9 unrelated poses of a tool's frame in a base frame.
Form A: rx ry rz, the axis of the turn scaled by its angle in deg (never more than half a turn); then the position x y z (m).
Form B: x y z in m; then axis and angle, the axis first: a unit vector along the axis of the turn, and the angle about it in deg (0 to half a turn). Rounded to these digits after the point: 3 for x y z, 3 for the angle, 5 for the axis.
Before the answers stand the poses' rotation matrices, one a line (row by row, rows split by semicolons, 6 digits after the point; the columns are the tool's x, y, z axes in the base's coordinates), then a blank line. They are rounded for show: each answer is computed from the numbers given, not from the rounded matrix.
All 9 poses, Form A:
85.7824 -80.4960 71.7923 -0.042 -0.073 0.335
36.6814 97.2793 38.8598 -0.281 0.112 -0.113
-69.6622 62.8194 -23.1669 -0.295 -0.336 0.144
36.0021 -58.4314 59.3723 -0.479 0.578 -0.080
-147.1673 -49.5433 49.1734 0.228 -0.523 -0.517
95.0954 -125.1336 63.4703 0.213 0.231 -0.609
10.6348 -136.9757 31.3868 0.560 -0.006 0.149
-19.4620 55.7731 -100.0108 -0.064 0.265 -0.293
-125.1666 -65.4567 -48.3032 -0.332 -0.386 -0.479
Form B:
-0.066419 -0.982807 0.172273; -0.283126 -0.146995 -0.947751; 0.956780 -0.111724 -0.268495
-0.209861 0.066541 0.975464; 0.720311 0.685156 0.108230; -0.661144 0.725351 -0.191718
0.464433 -0.284634 0.838621; -0.760972 0.356131 0.542303; -0.453017 -0.890031 -0.051200
0.146366 -0.912968 -0.380875; 0.395409 0.406920 -0.823448; 0.906768 -0.030076 0.420556
0.640821 0.448608 -0.622976; 0.626320 -0.774769 0.086347; -0.443927 -0.445515 -0.777461
-0.358999 -0.889683 0.282106; -0.753196 0.097658 -0.650507; 0.551195 -0.446013 -0.705164
-0.766234 -0.270668 -0.582773; 0.010089 0.901773 -0.432092; 0.642483 -0.336963 -0.688238
-0.400324 0.656955 0.638866; -0.888788 -0.108586 -0.445269; -0.223150 -0.746069 0.627364
0.447736 0.849015 0.280546; 0.518421 -0.502117 0.692183; 0.728541 -0.164475 -0.664963

-0.042 -0.073 0.335 0.62246 -0.58410 0.52094 137.813
-0.281 0.112 -0.113 0.33049 0.87647 0.35012 110.990
-0.295 -0.336 0.144 -0.72098 0.65016 -0.23977 96.622
-0.479 0.578 -0.080 0.39672 -0.64388 0.65424 90.749
0.228 -0.523 -0.517 -0.90352 -0.30417 0.30189 162.883
0.213 0.231 -0.609 0.56104 -0.73825 0.37446 169.499
0.560 -0.006 0.149 0.07546 -0.97196 0.22272 140.928
-0.064 0.265 -0.293 -0.16755 0.48017 -0.86102 116.153
-0.332 -0.386 -0.479 -0.83847 -0.43848 -0.32357 149.280

